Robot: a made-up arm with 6 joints.
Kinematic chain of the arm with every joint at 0, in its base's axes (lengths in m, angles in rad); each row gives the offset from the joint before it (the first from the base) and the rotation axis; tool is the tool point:
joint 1: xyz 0 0 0.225 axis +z
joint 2: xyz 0 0.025 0 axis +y
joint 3: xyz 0 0 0.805 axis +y
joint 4: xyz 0 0 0.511 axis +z
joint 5: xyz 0 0 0 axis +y
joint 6: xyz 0 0 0.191 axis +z
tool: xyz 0 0 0
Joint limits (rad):
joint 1: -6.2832..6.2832
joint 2: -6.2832..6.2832
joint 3: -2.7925..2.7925
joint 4: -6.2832..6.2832
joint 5: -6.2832..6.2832
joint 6: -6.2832..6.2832
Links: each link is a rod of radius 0.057 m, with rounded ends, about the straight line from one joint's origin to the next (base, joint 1, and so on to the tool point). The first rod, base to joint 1, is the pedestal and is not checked.
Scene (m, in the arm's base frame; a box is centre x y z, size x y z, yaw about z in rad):
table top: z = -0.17
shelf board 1: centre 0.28 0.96 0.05 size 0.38 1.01 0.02 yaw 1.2
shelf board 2: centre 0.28 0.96 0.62 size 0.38 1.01 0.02 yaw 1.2
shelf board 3: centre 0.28 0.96 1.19 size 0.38 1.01 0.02 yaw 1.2
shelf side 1: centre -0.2 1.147 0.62 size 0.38 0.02 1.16 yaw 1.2
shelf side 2: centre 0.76 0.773 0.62 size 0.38 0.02 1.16 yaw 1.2
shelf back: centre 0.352 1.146 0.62 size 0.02 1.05 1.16 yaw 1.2
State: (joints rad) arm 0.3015 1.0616 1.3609 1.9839 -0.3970 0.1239
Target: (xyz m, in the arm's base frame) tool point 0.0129 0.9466 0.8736
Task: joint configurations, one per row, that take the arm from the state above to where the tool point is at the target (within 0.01 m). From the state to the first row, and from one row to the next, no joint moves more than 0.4 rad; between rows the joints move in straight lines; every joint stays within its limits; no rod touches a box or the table.
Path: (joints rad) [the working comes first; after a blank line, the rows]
Joints at the target: 1.5684 0.3261 1.3849 2.0067 -0.2071 0.1239
Straight joint move there: touches shelf board 2, shelf side 2.

1: 0.3580 0.6850 1.5995 2.0504 -0.5939 0.2373
2: 0.4146 0.3084 1.8381 2.1169 -0.7908 0.3507
3: 0.4711 -0.0682 2.0767 2.1834 -0.9877 0.4641
4: 0.5276 -0.4448 2.3153 2.2498 -1.1846 0.5774
5: 0.5841 -0.8214 2.5539 2.3163 -1.3815 0.6908
6: 0.6407 -1.1980 2.7925 2.3828 -1.5784 0.8042
7: 0.9042 -0.8836 2.5209 2.2943 -1.2445 0.6341
8: 1.1676 -0.5692 2.2494 2.2058 -0.9106 0.4641
9: 1.4311 -0.2547 1.9778 2.1173 -0.5767 0.2940
10: 1.6946 0.0597 1.7063 2.0287 -0.2428 0.1239
11: 1.5684 0.3261 1.3849 2.0067 -0.2071 0.1239

